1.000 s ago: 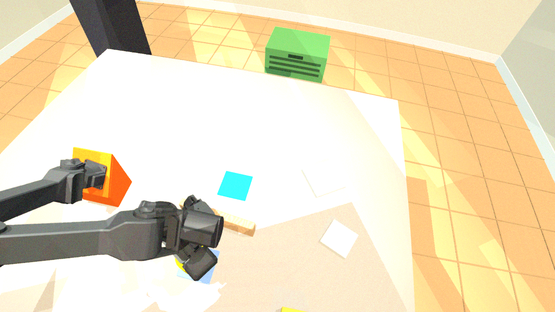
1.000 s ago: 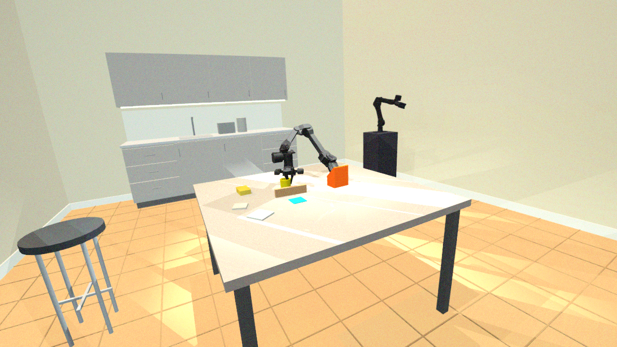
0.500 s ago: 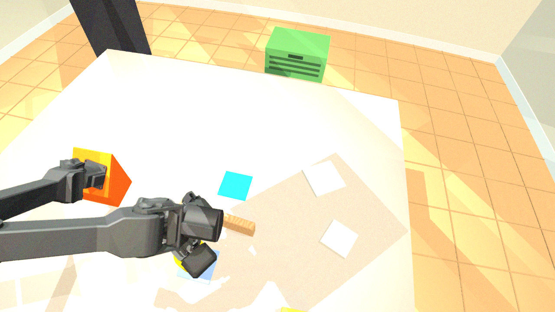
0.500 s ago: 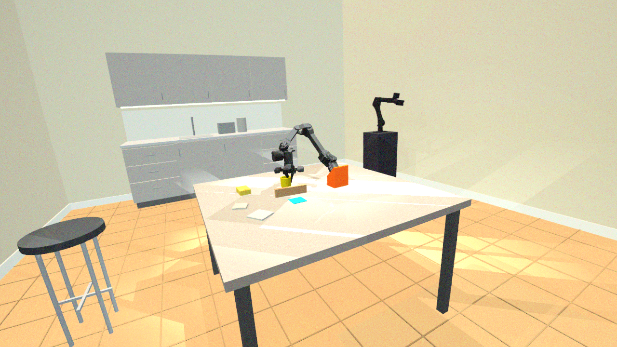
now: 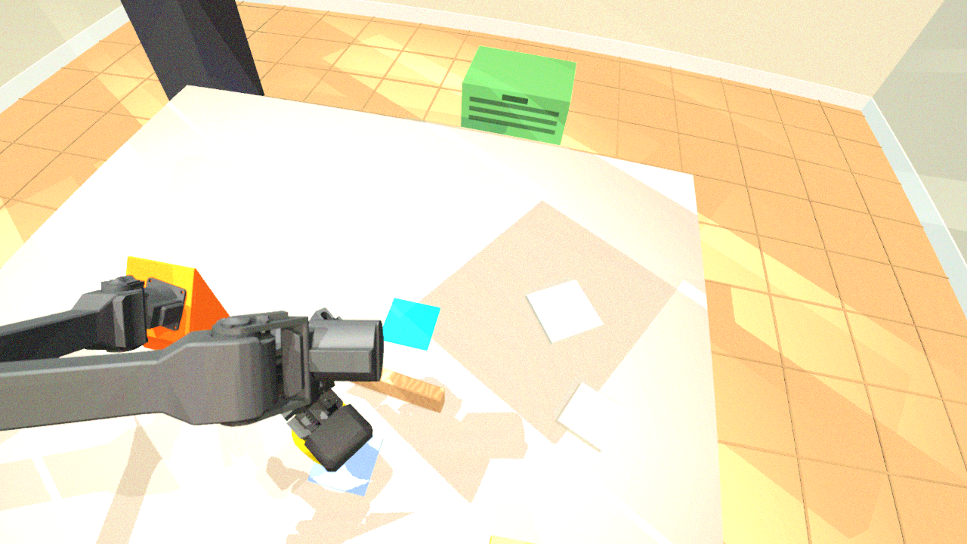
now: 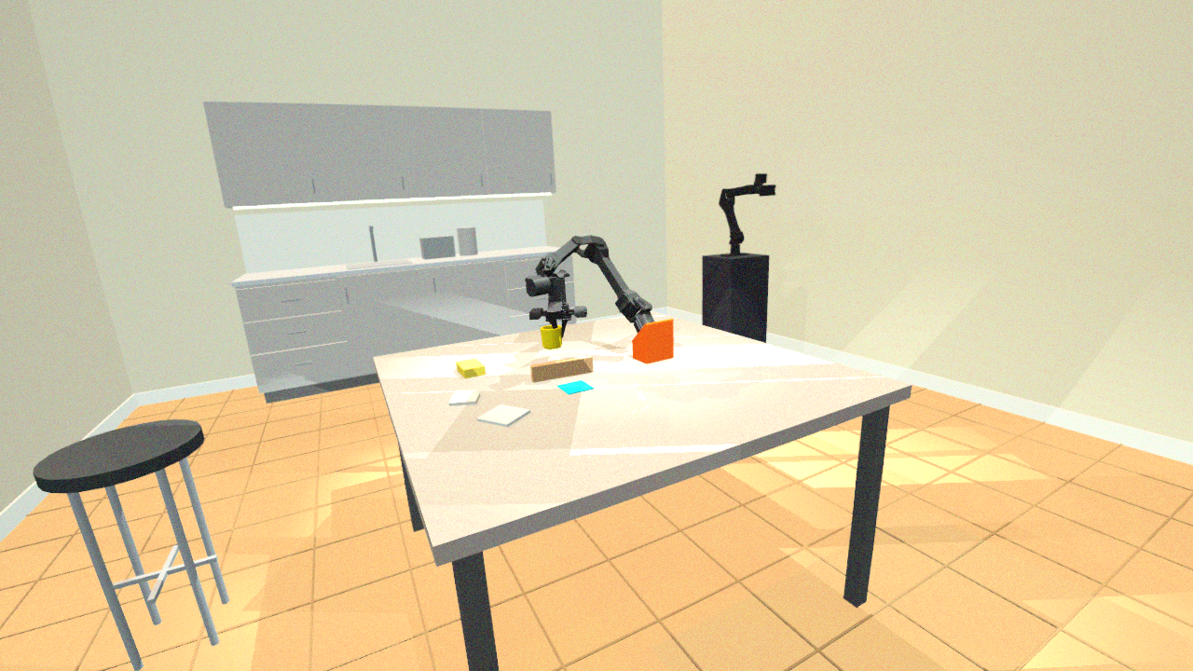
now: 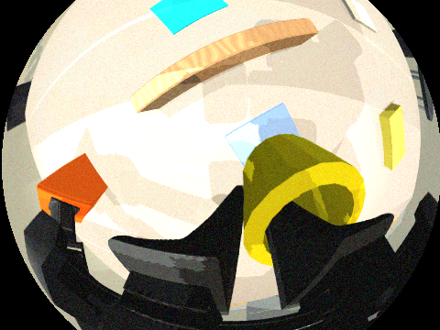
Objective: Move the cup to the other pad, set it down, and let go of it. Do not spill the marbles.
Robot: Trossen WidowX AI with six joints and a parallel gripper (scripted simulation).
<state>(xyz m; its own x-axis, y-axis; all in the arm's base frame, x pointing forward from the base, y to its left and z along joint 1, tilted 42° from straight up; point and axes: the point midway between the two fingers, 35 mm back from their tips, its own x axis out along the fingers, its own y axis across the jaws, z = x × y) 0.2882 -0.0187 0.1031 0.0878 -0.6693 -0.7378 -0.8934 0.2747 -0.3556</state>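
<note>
The cyan pad is 220 mm to the left of my gripper tip, 110 mm below it and 40 mm ahead of it. From my gripper tip the other things lie so: light blue pad 110 mm below, 30 mm ahead, 20 mm to the right; wooden bar 100 mm to the left, 80 mm below, 30 mm ahead; yellow cup 20 mm to the right, 20 mm ahead.
</note>
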